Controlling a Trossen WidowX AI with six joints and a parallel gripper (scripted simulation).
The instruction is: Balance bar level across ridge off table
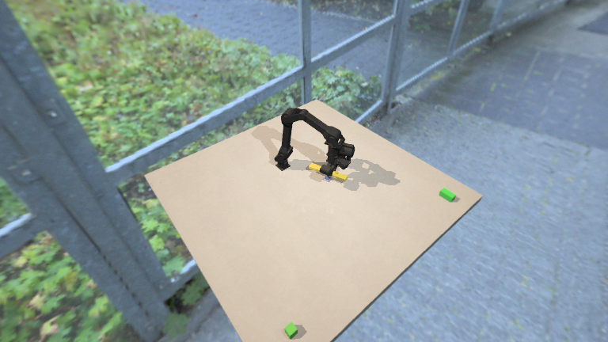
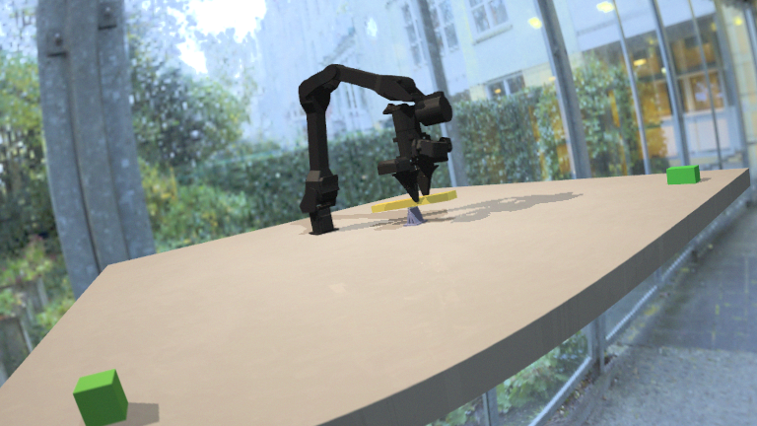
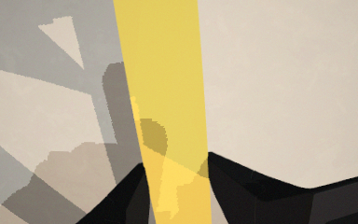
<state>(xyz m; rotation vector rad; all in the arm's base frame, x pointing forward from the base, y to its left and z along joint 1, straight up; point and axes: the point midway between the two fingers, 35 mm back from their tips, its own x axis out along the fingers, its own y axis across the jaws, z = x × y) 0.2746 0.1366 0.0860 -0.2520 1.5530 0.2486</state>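
The yellow bar is 30 mm behind my gripper tip and 10 mm to the right of it. From my gripper tip the other things lie so: green cube 470 mm ahead, 640 mm to the right, 40 mm below.
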